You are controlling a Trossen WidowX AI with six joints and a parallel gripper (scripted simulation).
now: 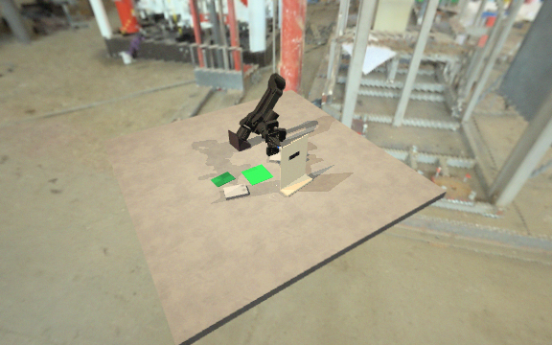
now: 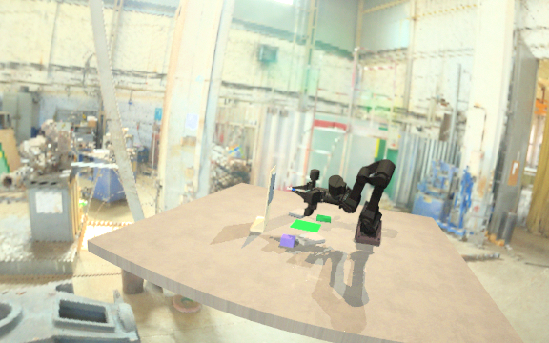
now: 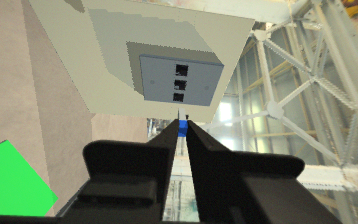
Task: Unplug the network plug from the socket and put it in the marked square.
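The bright green marked square is 170 mm below my gripper tip, 80 mm to the right of it and 80 mm behind it. From my gripper tip the other things lie so: purple block 170 mm to the left, 160 mm below, 20 mm behind; then cream upright panel 90 mm ahead, 60 mm below, 10 mm to the left.
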